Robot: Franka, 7 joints.
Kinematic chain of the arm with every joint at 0, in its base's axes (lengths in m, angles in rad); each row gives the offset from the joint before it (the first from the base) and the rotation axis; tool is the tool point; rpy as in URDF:
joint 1: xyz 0 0 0.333 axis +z
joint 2: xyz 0 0 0 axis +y
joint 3: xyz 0 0 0.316 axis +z
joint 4: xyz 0.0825 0 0 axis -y
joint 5: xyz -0.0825 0 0.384 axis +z
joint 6: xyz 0 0 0 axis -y
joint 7: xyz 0.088 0 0 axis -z
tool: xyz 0 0 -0.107 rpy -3.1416 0 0
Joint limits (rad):
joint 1: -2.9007..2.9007
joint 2: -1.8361..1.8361
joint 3: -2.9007..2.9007
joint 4: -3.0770..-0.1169
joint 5: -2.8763..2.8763
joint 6: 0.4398..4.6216
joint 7: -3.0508..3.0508
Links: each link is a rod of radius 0.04 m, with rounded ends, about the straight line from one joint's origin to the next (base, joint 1, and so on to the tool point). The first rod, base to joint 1, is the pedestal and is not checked.
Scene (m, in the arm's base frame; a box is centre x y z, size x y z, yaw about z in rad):
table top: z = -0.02
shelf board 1: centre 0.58 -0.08 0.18 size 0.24 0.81 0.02 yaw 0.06
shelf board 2: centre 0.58 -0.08 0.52 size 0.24 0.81 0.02 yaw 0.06
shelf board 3: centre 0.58 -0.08 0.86 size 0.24 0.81 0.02 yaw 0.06
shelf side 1: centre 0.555 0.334 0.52 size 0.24 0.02 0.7 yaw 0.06
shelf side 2: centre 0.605 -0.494 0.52 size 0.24 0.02 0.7 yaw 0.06
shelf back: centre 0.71 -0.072 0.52 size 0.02 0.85 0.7 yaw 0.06
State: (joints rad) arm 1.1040 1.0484 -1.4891 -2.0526 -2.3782 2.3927 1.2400
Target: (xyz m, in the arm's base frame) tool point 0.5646 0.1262 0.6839
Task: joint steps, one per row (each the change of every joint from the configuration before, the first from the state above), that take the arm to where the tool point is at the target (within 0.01 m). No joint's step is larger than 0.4 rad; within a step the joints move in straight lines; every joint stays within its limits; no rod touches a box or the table.
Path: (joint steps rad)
1: 0.0944 0.1171 -0.0176 -0.3415 0.0114 -0.0015 -0.0009
2: 0.0945 0.1172 -0.0177 -0.3414 0.0115 -0.0016 -0.0009
3: 0.0944 0.1171 -0.0176 -0.3415 0.0114 -0.0015 -0.0010
4: -0.0382 -0.3417 0.1356 0.1128 -0.0115 0.1113 0.0004
5: -0.0383 -0.3418 0.1357 0.1129 -0.0115 0.1114 0.0004
6: -0.0383 -0.3418 0.1357 0.1128 -0.0114 0.1114 0.0004
7: -0.0382 -0.3418 0.1356 0.1129 -0.0115 0.1113 0.0004
8: -0.0383 -0.3417 0.1357 0.1128 -0.0115 0.1114 0.0004
9: -0.0383 -0.3418 0.1357 0.1129 -0.0115 0.1113 0.0004
10: -0.0382 -0.3418 0.1356 0.1128 -0.0115 0.1114 0.0004
11: 0.0452 0.2779 -0.1330 0.1876 0.0182 -0.1760 0.0000
12: 0.0452 0.2780 -0.1329 0.1876 0.0181 -0.1759 0.0000
13: 0.0452 0.2779 -0.1330 0.1876 0.0181 -0.1759 0.0000

